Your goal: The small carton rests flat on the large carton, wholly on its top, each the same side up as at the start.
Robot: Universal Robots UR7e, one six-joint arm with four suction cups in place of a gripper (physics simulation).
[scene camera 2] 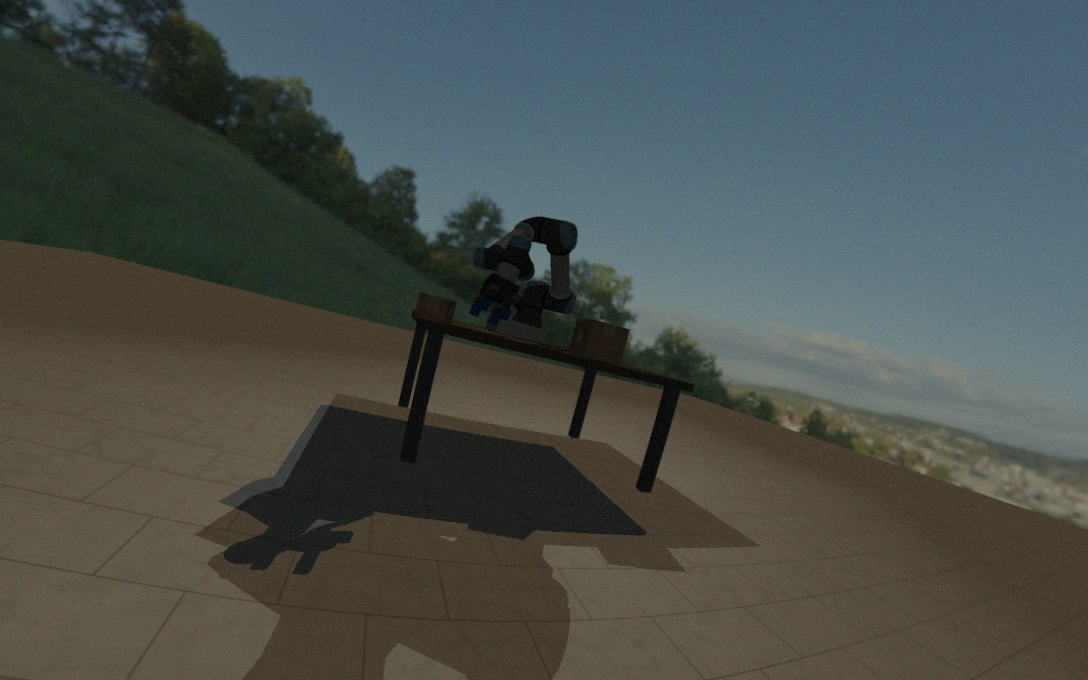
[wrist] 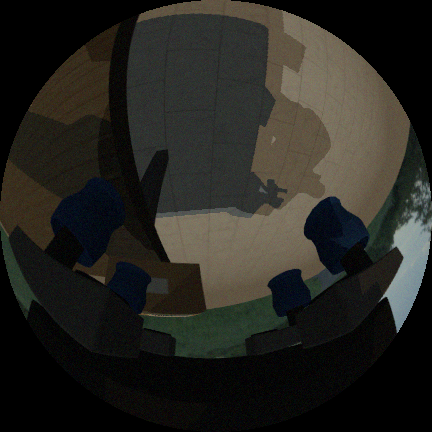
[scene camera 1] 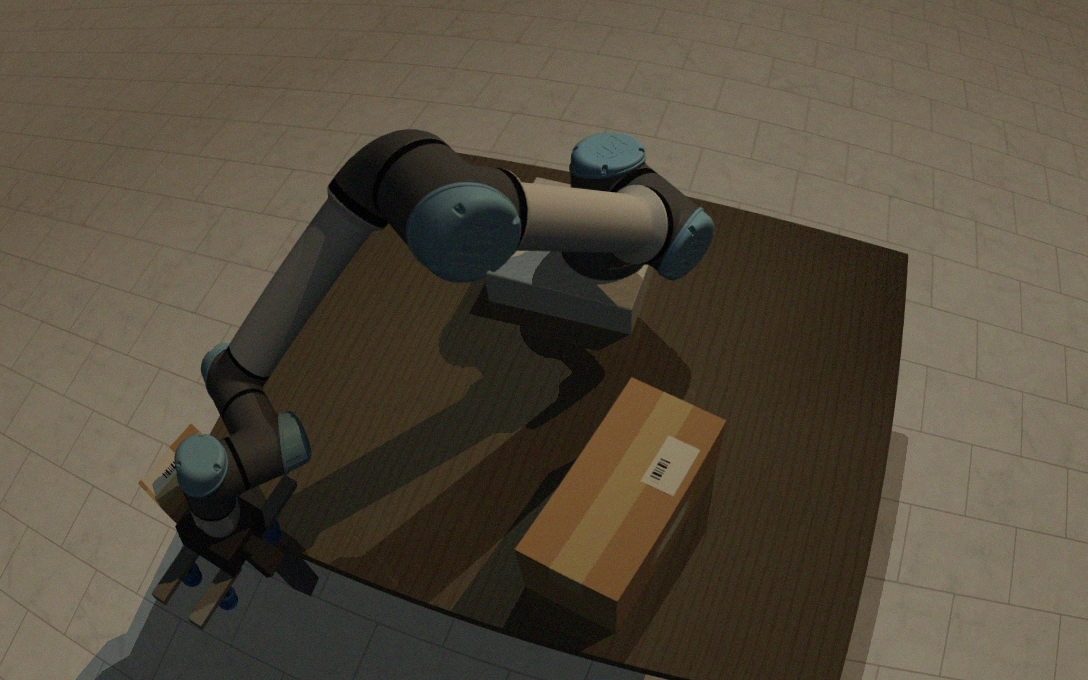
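Pixels of known places: hand, tool point: (scene camera 2: 487,316) (wrist: 214,258); arm's base, link origin: (scene camera 2: 526,325).
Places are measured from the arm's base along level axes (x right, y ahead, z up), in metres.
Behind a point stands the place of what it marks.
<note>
The small carton (scene camera 1: 166,481) {x 0.413, y 0.752, z 0.013 m} (scene camera 2: 434,308) {x 0.405, y 0.794, z -0.025 m} (wrist: 182,285) {x 0.361, y 0.769, z -0.027 m} stands at the table's corner, partly hidden by the wrist in scene camera 1. It has a label on top and another on a side. The large carton (scene camera 1: 605,497) {x -0.232, y 0.456, z 0.083 m} (scene camera 2: 605,340) {x -0.232, y 0.579, z 0.017 m} stands apart from it near the same long table edge, with tape and a barcode label on its top. My gripper (scene camera 1: 231,565) {x 0.236, y 0.786, z -0.007 m} (scene camera 2: 491,311) {x 0.236, y 0.786, z -0.007 m} (wrist: 210,257) {x 0.236, y 0.786, z -0.007 m} is open: its four blue cups hold nothing. It hangs tilted beside the small carton, near the table edge. In the wrist view one cup overlaps the carton, with no contact to be made out.
The arm stands on a pale grey base block (scene camera 1: 553,300) {x 0.033, y 0.126, z -0.022 m} at the back of the wooden table (scene camera 1: 810,344) {x -0.391, y -0.016, z -0.065 m} (scene camera 2: 657,378) {x -0.477, y 0.600, z -0.076 m} (wrist: 30,200) {x 0.236, y 0.513, z -0.065 m}. The table's dark edge runs below the gripper, with tiled floor (scene camera 1: 994,400) beyond it. The arm casts long shadows over the table top.
</note>
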